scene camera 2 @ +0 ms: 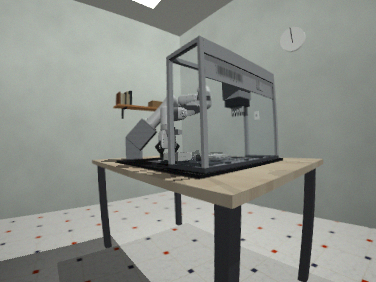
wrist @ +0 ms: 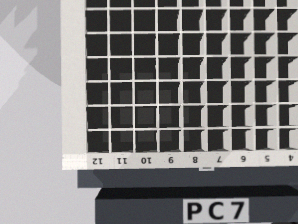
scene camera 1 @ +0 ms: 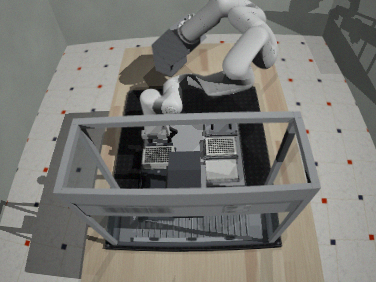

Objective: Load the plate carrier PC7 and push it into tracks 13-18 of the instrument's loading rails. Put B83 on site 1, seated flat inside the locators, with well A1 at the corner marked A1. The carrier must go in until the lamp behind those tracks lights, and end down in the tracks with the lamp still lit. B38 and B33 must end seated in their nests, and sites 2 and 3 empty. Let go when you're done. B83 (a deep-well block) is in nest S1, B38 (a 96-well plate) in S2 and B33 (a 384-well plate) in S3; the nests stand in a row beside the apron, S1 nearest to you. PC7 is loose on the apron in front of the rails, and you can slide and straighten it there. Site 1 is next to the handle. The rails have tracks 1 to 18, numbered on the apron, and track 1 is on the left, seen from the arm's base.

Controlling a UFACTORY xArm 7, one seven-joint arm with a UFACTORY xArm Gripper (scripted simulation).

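There's a plate carrier PC7 [wrist: 213, 187] that I can see from here, and I'm also seeing a black perforated deck [scene camera 1: 255, 157].
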